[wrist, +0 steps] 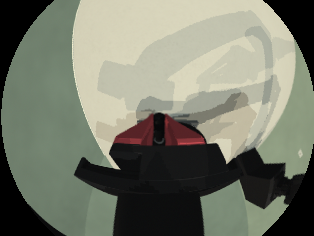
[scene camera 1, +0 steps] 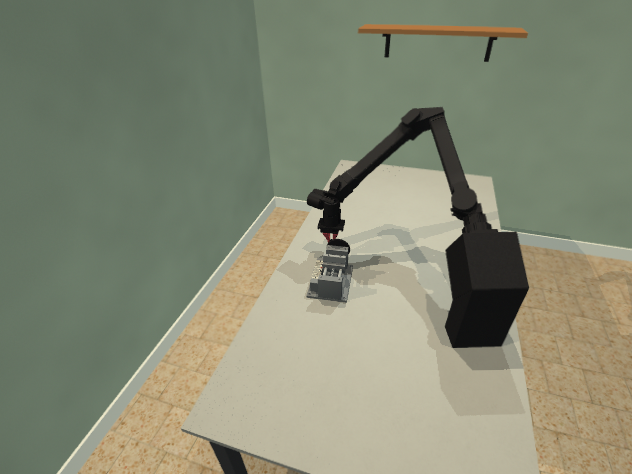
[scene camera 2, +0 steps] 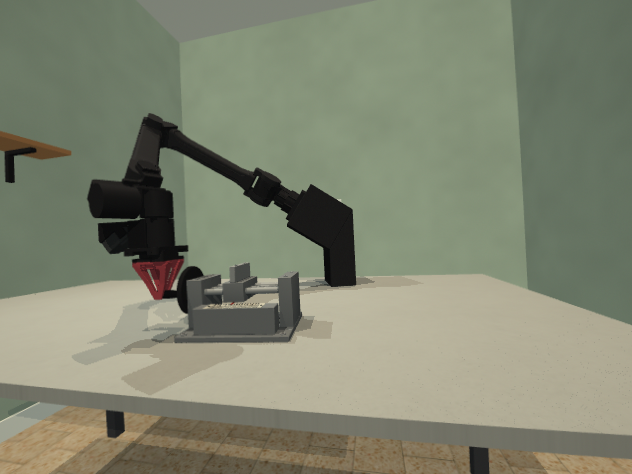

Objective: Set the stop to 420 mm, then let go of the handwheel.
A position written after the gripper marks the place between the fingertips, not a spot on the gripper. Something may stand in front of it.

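Scene camera 2 has the gripper at (scene camera 2: 161,298), and on the wrist view you'd find the gripper at (wrist: 159,117).
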